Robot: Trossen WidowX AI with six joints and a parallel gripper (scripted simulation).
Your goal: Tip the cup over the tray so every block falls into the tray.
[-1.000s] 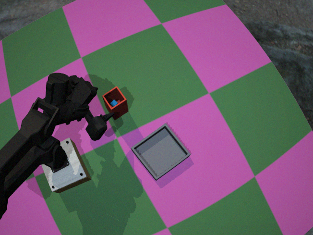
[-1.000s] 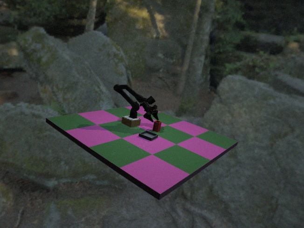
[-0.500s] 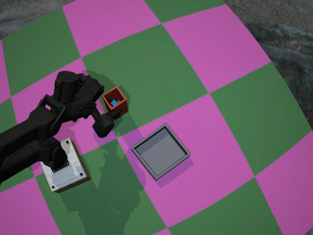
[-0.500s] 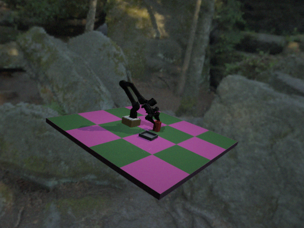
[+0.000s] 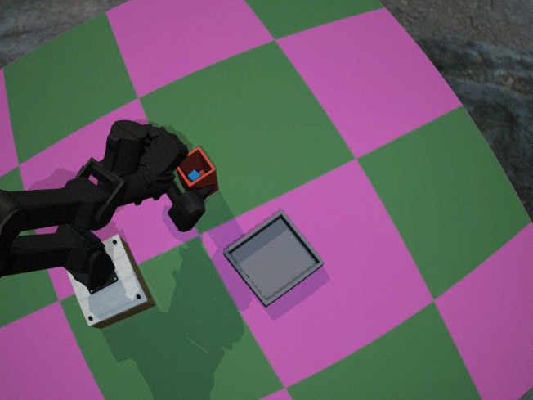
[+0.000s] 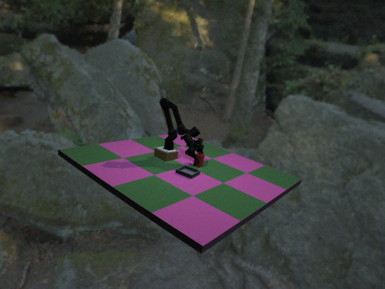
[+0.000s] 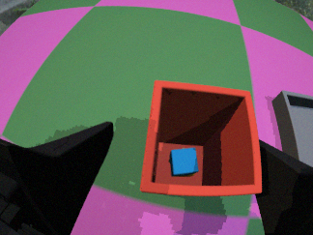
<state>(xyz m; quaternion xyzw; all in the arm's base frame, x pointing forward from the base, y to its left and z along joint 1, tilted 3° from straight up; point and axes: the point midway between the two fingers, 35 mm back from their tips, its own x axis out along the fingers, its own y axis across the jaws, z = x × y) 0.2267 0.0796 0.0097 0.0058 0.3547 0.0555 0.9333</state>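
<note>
The blue block lies 20 mm below my gripper tip, 10 mm to the right of it and 10 mm behind it. Also, from my gripper tip: red square cup 30 mm below, 10 mm to the right, 10 mm behind.
</note>
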